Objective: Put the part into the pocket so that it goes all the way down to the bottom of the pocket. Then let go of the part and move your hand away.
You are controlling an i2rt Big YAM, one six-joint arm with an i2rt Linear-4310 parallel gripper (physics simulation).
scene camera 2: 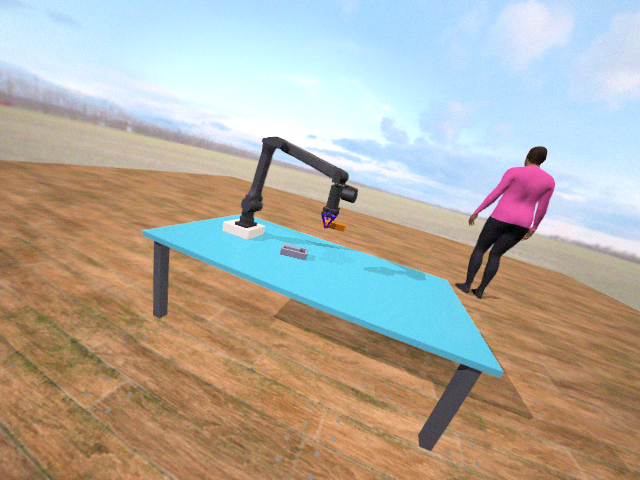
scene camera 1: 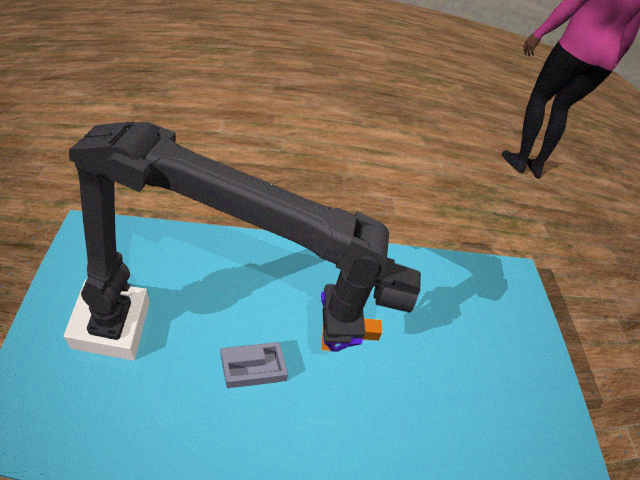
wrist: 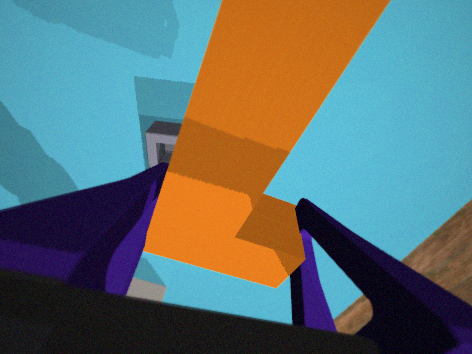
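Seen in the pictures: gripper, fingertip midpoint: (scene camera 2: 326, 226) (scene camera 1: 333, 336) (wrist: 233, 192); arm's base, origin of the base link: (scene camera 2: 246, 224) (scene camera 1: 109, 316).
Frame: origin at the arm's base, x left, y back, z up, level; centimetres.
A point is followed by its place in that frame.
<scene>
The orange part (scene camera 1: 373, 329) {z 18.6, x -6.5, y -57.8 cm} (scene camera 2: 338, 226) {z 17.5, x -7.1, y -56.5 cm} (wrist: 270, 75) {z 18.6, x -5.7, y -56.6 cm} is a long bar with a short leg at one end, like an L. My gripper (scene camera 1: 343, 342) {z 15.5, x -6.8, y -50.8 cm} (scene camera 2: 327, 223) {z 15.5, x -6.8, y -50.8 cm} (wrist: 233, 192) {z 15.5, x -6.8, y -50.8 cm}, with purple fingers, is shut on it across the short-leg end and holds it up above the table. The grey block (scene camera 1: 255, 382) {z -4.2, x -8.6, y -36.8 cm} (scene camera 2: 294, 254) {z -3.7, x -8.3, y -37.9 cm} (wrist: 151, 147) {z -2.1, x 1.0, y -39.7 cm} with the L-shaped pocket (scene camera 1: 262, 369) {z -5.1, x -4.4, y -38.1 cm} stands on the table, to the left of and lower than the gripper in scene camera 1. In the wrist view the part and the left finger hide most of the block. The pocket holds no part.
The blue table (scene camera 1: 413, 413) {z -5.7, x -13.3, y -73.8 cm} (scene camera 2: 361, 310) {z -5.7, x -33.6, y -79.2 cm} carries the arm's white base block (scene camera 1: 100, 347) {z -2.1, x -7.7, y 0.7 cm} (scene camera 2: 242, 229) {z -0.7, x -7.5, y -3.2 cm} (wrist: 146, 290) {z -3.8, x -4.0, y -7.4 cm} at the left. A person in a pink top (scene camera 1: 594, 46) (scene camera 2: 523, 196) stands on the wooden floor beyond the table. The arm casts shadows across the table.
</scene>
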